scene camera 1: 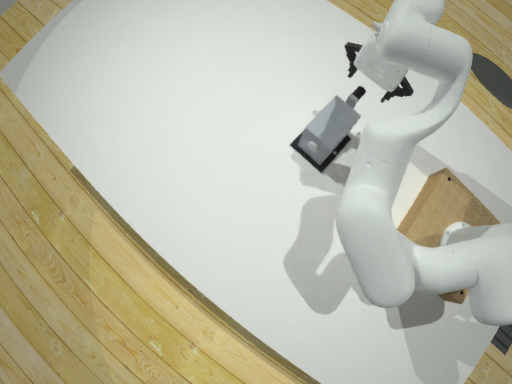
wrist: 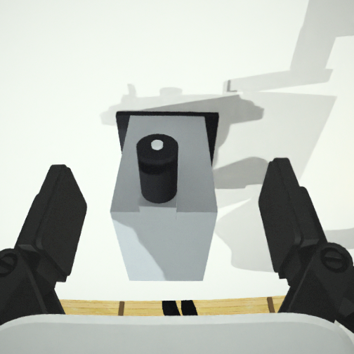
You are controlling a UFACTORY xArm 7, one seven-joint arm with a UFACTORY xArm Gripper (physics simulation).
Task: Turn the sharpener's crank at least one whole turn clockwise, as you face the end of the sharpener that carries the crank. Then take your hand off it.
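Frame: origin at the arm's base, x ahead, y left, z up, level; centimetres.
Seen in the pictures: gripper, between the fingertips: (scene camera 1: 368, 85).
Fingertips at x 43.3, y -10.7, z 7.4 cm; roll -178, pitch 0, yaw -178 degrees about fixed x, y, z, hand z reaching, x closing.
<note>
Offsets run from my fingertips to a thing's top centre. "spot": to the spot under its first point. Level surfaces: height alone.
The grey sharpener @(spot: dx +0.8, dy +12.2, dz -2.8 cm) (scene camera 1: 332, 122) (wrist: 165, 245) stands on a black base @(spot: dx -3.2, dy +17.5, dz -14.8 cm) (scene camera 1: 320, 166) (wrist: 213, 131) on the white table. Its crank is at the end toward the gripper, with a short grey arm (scene camera 1: 352, 101) and a black cylindrical handle @(spot: dx +0.6, dy +1.9, dz -1.7 cm) (scene camera 1: 359, 92) (wrist: 158, 177) that points out from that end. In the wrist view the handle shows near the upper part of the body, with a pale dot on its tip. My gripper (scene camera 1: 367, 87) (wrist: 169, 182) is open and empty. In the wrist view the handle shows between the two fingers, a little left of the middle, with gaps on both sides.
The white table top @(dz -15.6 cm) (scene camera 1: 175, 125) extends left of the sharpener. The arm's links pass close to the sharpener's right side in the scene view. A brown block (scene camera 1: 430, 217) lies under the arm at the right. Wooden floor (scene camera 1: 75, 275) surrounds the table.
</note>
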